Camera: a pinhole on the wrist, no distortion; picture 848 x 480 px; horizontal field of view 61.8 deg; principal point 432.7 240.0 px. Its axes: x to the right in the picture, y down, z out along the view. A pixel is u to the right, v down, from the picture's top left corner.
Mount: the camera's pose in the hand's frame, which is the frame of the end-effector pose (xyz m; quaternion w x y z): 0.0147 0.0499 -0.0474 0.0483 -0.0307 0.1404 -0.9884
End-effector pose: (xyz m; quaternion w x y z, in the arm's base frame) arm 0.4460 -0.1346 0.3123 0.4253 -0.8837 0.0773 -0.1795
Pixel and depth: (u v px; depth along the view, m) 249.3 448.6 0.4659
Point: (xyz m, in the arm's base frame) 0.7460 0.1932 0.3073
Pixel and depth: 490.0 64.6 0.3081
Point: 0.5559 0.0372 0.1309
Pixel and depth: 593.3 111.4 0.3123
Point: 0.5155 0.0657 0.1387
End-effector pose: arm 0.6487 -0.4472 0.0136 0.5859 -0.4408 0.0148 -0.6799
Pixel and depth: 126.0 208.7 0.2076
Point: 0.7587 -0.4722 0.1683
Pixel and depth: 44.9 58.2 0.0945
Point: 0.7245 -0.4975 0.0558
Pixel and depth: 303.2 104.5 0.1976
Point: 0.7743 -0.4336 0.1228
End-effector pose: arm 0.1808 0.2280 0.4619 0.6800 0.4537 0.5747 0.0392
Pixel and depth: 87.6 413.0 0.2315
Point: 0.3300 0.1931 0.3028
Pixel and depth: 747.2 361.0 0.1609
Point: 0.2374 0.1289 0.4672
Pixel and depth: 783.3 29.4 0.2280
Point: 0.3304 0.0902 0.5389
